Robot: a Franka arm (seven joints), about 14 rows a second.
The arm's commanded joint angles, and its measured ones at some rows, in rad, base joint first. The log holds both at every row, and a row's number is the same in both.
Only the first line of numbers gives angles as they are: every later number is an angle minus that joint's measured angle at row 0.
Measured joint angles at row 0:
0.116 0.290 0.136 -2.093 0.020 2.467 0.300
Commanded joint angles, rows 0 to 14:
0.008 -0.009 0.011 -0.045 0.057 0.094 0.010
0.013 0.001 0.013 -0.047 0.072 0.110 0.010
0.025 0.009 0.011 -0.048 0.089 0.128 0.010
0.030 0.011 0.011 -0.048 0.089 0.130 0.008
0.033 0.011 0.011 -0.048 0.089 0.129 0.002
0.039 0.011 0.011 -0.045 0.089 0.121 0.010
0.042 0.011 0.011 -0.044 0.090 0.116 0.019
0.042 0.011 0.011 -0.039 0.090 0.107 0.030
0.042 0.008 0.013 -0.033 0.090 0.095 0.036
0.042 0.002 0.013 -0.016 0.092 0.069 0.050
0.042 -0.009 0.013 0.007 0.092 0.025 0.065
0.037 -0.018 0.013 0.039 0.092 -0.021 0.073
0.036 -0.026 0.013 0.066 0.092 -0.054 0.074
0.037 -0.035 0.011 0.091 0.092 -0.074 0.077
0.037 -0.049 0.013 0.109 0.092 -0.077 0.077
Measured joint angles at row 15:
0.046 -0.019 0.006 0.071 0.082 -0.034 0.061
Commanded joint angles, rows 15 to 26:
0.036 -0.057 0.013 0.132 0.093 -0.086 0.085
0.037 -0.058 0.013 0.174 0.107 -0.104 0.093
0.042 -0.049 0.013 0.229 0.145 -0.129 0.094
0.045 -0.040 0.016 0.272 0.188 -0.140 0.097
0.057 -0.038 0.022 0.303 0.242 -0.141 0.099
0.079 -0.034 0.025 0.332 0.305 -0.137 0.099
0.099 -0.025 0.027 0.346 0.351 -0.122 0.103
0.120 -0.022 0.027 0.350 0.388 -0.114 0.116
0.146 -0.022 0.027 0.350 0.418 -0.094 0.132
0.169 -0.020 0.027 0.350 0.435 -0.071 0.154
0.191 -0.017 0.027 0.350 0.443 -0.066 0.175
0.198 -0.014 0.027 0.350 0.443 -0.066 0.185
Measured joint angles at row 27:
0.188 -0.037 0.022 0.329 0.415 -0.081 0.158
